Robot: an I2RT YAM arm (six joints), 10 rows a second.
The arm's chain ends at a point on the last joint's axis. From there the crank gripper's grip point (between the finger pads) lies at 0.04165 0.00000 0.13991 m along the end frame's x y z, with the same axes.
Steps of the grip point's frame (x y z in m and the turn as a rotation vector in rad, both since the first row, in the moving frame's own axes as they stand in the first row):
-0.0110, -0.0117, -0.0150, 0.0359, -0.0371, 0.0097
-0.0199, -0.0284, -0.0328, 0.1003, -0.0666, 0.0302
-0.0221, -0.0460, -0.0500, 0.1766, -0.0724, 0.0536
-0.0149, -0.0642, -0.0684, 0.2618, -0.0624, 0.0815
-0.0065, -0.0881, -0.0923, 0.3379, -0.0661, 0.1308
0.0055, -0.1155, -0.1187, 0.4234, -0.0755, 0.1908
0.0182, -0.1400, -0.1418, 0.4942, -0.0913, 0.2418
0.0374, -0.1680, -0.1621, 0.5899, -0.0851, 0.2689
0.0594, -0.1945, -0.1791, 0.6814, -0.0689, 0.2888
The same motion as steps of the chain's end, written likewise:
-0.0058, -0.0070, -0.0164, 0.0359, -0.0371, 0.0097
-0.0107, -0.0154, -0.0346, 0.1003, -0.0666, 0.0302
-0.0125, -0.0231, -0.0507, 0.1766, -0.0724, 0.0536
-0.0075, -0.0307, -0.0664, 0.2618, -0.0624, 0.0815
-0.0001, -0.0462, -0.0877, 0.3379, -0.0661, 0.1308
0.0110, -0.0644, -0.1107, 0.4234, -0.0755, 0.1908
0.0235, -0.0815, -0.1306, 0.4942, -0.0913, 0.2418
0.0394, -0.0991, -0.1446, 0.5899, -0.0851, 0.2689
0.0568, -0.1164, -0.1543, 0.6814, -0.0689, 0.2888

